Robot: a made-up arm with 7 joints.
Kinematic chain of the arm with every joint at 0, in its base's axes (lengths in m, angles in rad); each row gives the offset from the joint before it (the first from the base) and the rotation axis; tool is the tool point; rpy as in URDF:
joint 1: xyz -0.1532 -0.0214 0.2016 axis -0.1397 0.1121 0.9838
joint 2: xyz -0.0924 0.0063 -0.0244 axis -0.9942 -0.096 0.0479
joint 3: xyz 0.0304 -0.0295 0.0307 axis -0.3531 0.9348 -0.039
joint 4: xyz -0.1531 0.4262 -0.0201 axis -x
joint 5: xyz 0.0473 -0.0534 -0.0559 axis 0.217 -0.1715 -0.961
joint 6: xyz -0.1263 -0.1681 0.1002 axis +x
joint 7: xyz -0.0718 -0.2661 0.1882 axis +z
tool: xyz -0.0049 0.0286 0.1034 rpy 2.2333 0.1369 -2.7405
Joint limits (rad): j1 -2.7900..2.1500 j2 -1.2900..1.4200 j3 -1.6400..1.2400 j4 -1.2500..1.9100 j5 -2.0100..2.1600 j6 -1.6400..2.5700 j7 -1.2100..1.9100
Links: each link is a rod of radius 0.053 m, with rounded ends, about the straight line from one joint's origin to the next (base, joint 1, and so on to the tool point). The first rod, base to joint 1, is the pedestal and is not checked.
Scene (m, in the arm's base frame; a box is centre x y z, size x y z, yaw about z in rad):
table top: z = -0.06
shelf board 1: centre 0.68 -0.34 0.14 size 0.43 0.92 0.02 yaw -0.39
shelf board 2: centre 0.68 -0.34 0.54 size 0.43 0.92 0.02 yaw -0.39
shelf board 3: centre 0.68 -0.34 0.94 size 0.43 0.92 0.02 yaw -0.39
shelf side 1: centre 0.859 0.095 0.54 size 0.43 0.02 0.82 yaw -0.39
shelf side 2: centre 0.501 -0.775 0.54 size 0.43 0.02 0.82 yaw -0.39
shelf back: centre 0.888 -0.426 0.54 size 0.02 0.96 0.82 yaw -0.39
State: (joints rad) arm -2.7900 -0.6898 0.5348 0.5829 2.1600 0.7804 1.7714
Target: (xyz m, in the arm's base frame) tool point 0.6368 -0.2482 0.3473
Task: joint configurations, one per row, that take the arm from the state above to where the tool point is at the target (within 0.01 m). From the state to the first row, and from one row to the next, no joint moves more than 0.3 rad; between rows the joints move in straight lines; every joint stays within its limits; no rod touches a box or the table.
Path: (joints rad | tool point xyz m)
1: -2.6713 -0.8398 0.4264 0.5395 2.1600 1.0439 1.7525 | 0.5568 -0.2503 0.7218
2: -2.5527 -0.9899 0.3179 0.4961 2.1600 1.3074 1.7336 | 0.5109 -0.2194 0.7144
3: -2.4340 -1.1400 0.2095 0.4527 2.1600 1.5708 1.7147 | 0.4286 -0.2093 0.7250
4: -2.3154 -1.2900 0.1010 0.4094 2.1600 1.8343 1.6958 | 0.3119 -0.2095 0.7448
5: -2.4485 -1.2520 0.1930 0.6991 2.1588 1.7787 1.7232 | 0.3691 -0.2175 0.6021
6: -2.5816 -1.2139 0.2849 0.9889 2.1576 1.7232 1.7507 | 0.3890 -0.1948 0.4639
7: -2.7148 -1.1759 0.3769 1.2787 2.1565 1.6676 1.7782 | 0.3764 -0.1412 0.3473
8: -2.7222 -0.9431 0.3887 1.1516 2.1576 1.4785 1.7796 | 0.4737 -0.1670 0.3574
9: -2.7296 -0.7103 0.4005 1.0246 2.1588 1.2894 1.7811 | 0.5613 -0.2025 0.3589
10: -2.7370 -0.4775 0.4124 0.8975 2.1600 1.1003 1.7825 | 0.6368 -0.2482 0.3473

